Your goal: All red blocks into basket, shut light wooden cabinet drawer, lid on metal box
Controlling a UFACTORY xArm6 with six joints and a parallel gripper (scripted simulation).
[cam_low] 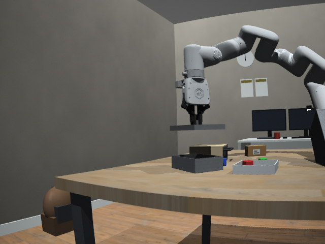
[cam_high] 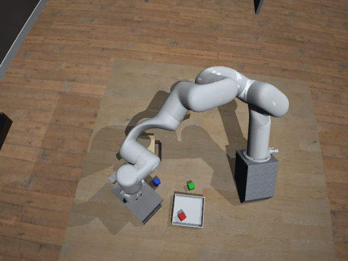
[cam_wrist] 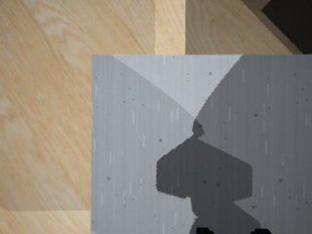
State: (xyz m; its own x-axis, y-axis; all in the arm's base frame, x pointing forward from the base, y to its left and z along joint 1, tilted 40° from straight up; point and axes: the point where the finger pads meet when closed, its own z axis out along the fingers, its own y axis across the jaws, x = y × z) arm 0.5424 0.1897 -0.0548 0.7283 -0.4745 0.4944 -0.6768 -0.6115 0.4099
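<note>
Now: hand 160 mm above the grey metal box. The rest, counted from my hand: light wooden cabinet: 240 mm to the right, 150 mm below; then grey lid: 30 mm below; then drawer: 10 mm behind, 240 mm to the right, 150 mm below.
</note>
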